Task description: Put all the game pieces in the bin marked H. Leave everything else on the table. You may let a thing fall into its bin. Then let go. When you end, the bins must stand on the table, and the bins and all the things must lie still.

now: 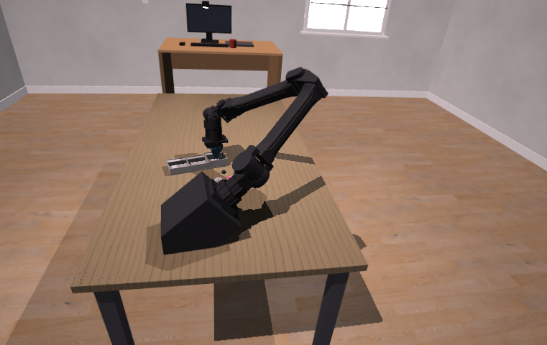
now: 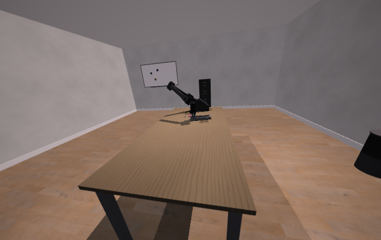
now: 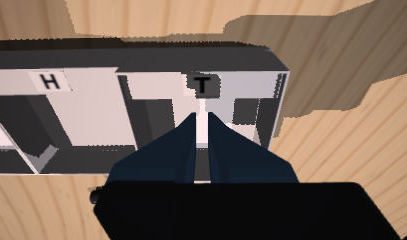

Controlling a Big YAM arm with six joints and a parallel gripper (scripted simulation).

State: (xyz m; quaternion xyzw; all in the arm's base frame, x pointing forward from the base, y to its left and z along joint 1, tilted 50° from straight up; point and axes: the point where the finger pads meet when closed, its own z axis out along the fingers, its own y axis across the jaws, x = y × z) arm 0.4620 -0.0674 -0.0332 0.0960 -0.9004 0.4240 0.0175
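The grey three-bin tray is 80 mm to the left of my hand, 20 mm behind it and 10 mm below it. From my hand the other things lie so: small dark object 90 mm behind, 30 mm to the right, 30 mm below; black battery 120 mm behind, 70 mm to the left, 20 mm below; white domino 160 mm behind, 30 mm below, 10 mm to the left.
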